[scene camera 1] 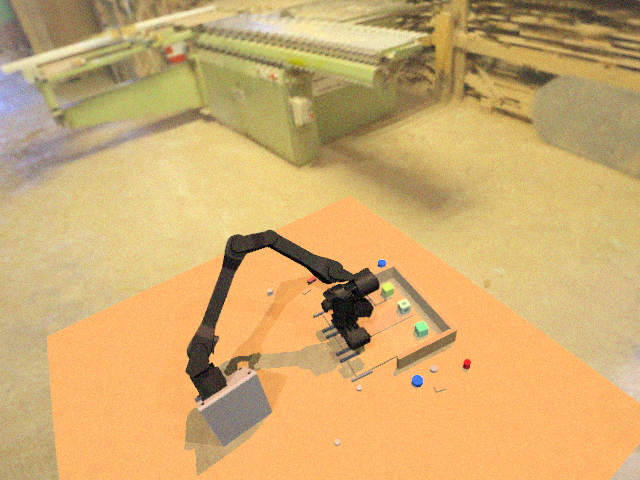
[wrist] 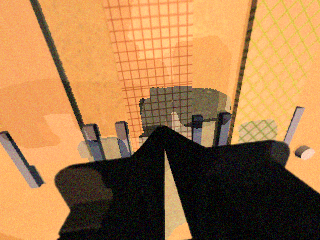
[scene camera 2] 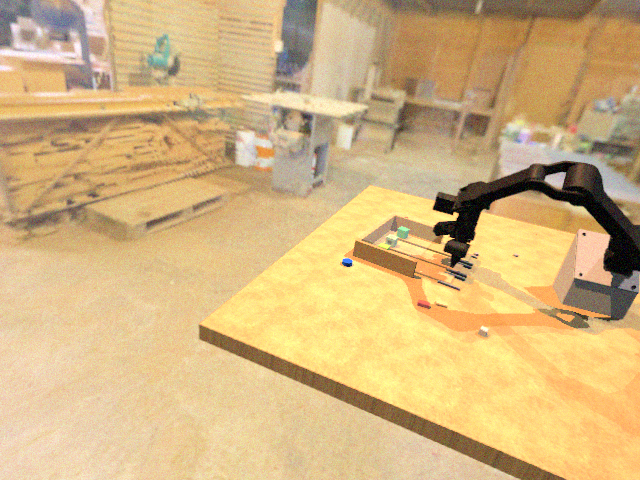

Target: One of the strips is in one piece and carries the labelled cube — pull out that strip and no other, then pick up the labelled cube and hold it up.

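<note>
Scene camera 1 shows my gripper (scene camera 1: 347, 338). In scene camera 2 you'd find the gripper (scene camera 2: 452, 265) as well, and the wrist view has my gripper (wrist: 162, 131) too.
</note>
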